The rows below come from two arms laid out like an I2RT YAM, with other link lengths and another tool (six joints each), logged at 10 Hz.
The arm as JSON. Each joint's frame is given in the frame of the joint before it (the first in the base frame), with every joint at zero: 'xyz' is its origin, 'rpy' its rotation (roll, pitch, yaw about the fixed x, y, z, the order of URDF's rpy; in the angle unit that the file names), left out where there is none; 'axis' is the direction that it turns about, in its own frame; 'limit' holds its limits. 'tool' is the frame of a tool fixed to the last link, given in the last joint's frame.
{
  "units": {
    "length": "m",
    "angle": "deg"
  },
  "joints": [
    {
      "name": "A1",
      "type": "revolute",
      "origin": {
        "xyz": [
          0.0,
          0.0,
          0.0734
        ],
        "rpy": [
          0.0,
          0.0,
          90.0
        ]
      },
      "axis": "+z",
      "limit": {
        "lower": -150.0,
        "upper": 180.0
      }
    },
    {
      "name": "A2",
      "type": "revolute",
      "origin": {
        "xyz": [
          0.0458,
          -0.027,
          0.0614
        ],
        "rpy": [
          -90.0,
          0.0,
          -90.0
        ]
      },
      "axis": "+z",
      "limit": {
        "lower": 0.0,
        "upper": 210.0
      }
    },
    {
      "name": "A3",
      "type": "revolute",
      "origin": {
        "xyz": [
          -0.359,
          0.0,
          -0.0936
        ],
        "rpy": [
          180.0,
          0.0,
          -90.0
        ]
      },
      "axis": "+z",
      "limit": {
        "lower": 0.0,
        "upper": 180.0
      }
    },
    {
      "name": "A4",
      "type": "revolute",
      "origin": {
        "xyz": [
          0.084,
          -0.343,
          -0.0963
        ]
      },
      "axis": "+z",
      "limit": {
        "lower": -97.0,
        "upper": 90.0
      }
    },
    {
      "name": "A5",
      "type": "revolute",
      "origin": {
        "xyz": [
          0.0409,
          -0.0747,
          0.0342
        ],
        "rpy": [
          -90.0,
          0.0,
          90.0
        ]
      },
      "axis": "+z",
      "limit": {
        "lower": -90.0,
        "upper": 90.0
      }
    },
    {
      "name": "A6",
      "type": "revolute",
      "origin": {
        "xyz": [
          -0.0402,
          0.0,
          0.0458
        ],
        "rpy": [
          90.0,
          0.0,
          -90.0
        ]
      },
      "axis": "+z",
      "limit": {
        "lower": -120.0,
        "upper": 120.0
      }
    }
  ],
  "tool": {
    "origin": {
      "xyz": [
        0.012,
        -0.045,
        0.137
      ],
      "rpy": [
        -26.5,
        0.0,
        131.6
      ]
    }
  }
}
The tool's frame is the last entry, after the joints.
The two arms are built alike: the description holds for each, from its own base.
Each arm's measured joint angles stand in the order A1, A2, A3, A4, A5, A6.
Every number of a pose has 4 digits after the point. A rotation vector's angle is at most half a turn.
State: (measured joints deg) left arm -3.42 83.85 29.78 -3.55 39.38 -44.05; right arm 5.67 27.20 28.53 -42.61 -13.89 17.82
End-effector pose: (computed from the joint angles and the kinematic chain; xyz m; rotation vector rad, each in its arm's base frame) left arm 0.4036 -0.1049 0.0916 0.1152 2.5876 -0.3262; right arm 0.2567 0.0580 0.2498 0.7446 1.8940 1.2745
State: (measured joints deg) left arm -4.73 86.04 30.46 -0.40 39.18 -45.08; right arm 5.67 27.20 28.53 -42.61 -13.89 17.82
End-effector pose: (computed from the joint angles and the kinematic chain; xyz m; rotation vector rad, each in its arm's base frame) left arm 0.4136 -0.1140 0.0893 0.1274 2.5700 -0.3349; right arm 0.2567 0.0580 0.2498 0.7446 1.8940 1.2745
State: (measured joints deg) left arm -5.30 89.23 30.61 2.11 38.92 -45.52; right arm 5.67 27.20 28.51 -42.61 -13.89 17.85
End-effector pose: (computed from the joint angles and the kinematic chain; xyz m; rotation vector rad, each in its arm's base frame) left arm 0.4183 -0.1177 0.0744 0.1293 2.5842 -0.3357; right arm 0.2567 0.0580 0.2496 0.7454 1.8940 1.2746
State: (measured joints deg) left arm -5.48 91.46 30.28 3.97 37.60 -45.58; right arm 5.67 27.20 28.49 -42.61 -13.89 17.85
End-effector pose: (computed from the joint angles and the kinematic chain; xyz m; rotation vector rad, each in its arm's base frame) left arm 0.4199 -0.1156 0.0597 0.1218 2.5988 -0.3077; right arm 0.2567 0.0580 0.2494 0.7457 1.8943 1.2745
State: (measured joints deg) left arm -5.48 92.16 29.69 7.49 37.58 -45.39; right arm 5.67 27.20 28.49 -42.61 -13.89 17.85
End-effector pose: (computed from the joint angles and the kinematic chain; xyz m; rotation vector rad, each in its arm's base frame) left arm 0.4250 -0.1162 0.0605 0.1286 2.5579 -0.3056; right arm 0.2567 0.0580 0.2494 0.7457 1.8943 1.2745
